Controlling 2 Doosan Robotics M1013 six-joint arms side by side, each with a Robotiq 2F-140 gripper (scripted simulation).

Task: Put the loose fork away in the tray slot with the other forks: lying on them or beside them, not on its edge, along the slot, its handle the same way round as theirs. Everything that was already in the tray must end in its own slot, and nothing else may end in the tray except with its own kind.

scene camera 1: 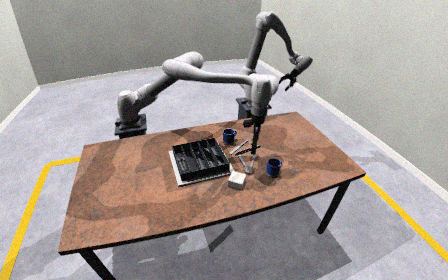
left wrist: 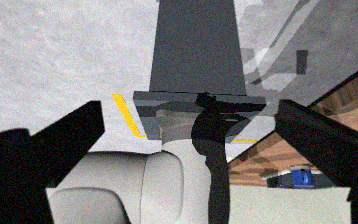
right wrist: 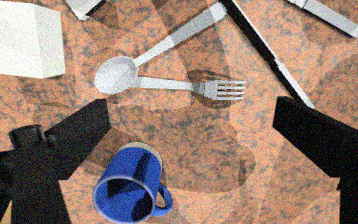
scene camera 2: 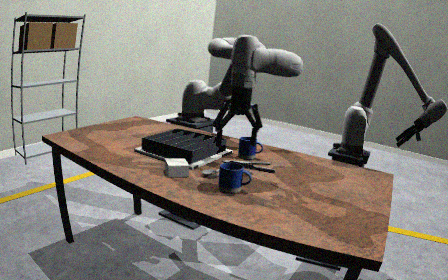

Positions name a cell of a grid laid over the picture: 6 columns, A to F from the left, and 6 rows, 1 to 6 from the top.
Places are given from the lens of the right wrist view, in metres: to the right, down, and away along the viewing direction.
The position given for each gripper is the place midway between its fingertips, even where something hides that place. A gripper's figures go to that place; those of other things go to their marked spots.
right gripper (right wrist: D4): 0.01, 0.00, 0.15
spoon (right wrist: B2): -0.09, -0.05, 0.25
